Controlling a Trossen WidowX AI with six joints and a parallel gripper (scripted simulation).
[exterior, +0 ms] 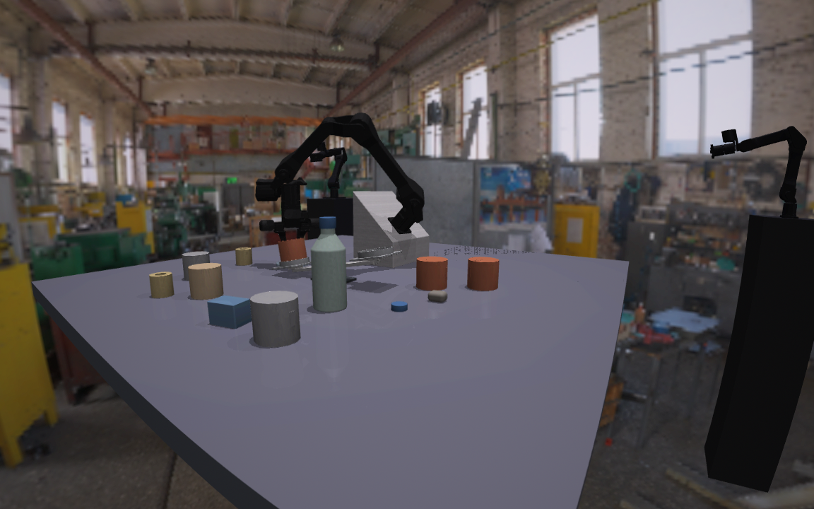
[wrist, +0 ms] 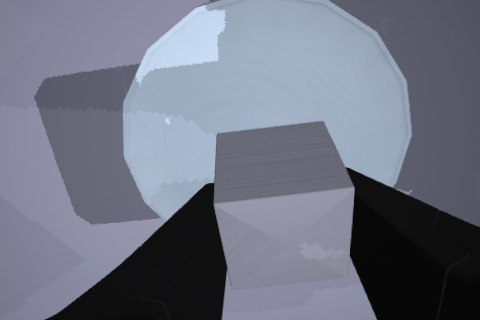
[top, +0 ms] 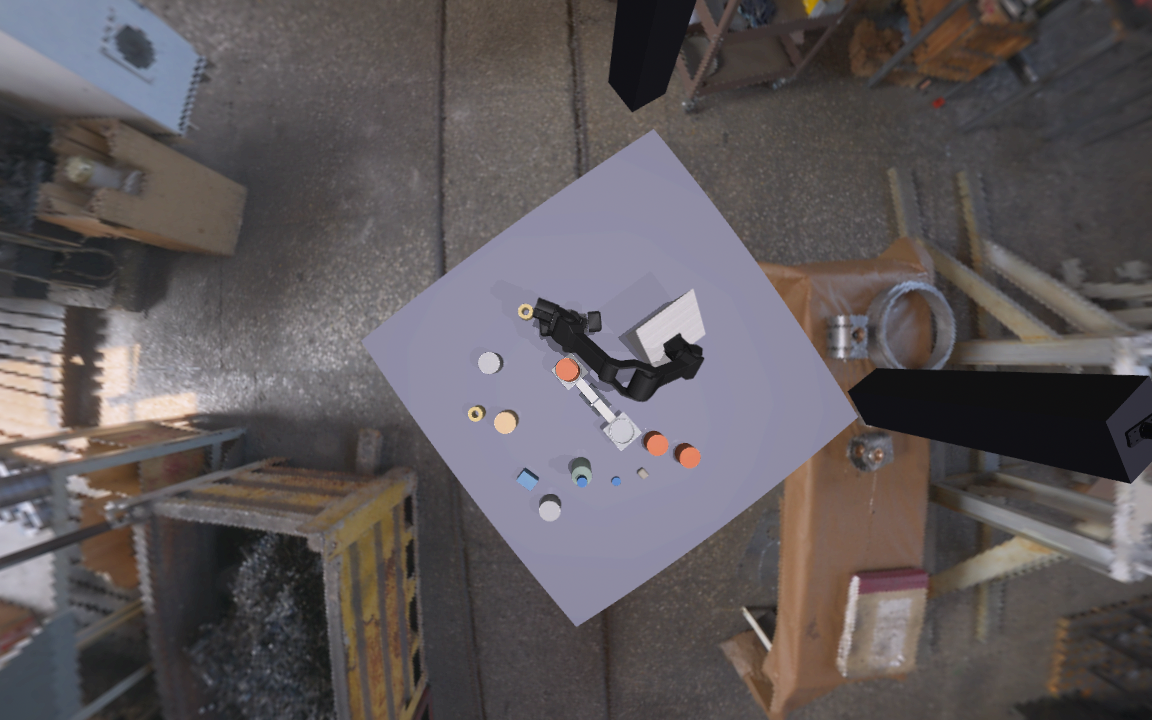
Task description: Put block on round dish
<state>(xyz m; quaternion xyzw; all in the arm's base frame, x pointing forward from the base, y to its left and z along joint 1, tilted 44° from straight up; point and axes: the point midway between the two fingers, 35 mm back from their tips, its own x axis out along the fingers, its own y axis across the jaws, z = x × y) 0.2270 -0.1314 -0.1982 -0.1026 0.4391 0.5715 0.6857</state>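
Right now the grey block is right at my gripper tip. Also, from my gripper tip: balance 70 mm ahead, 250 mm to the left, 10 mm below; balance beam 70 mm ahead, 250 mm to the left; round pale blue dish 30 mm below.
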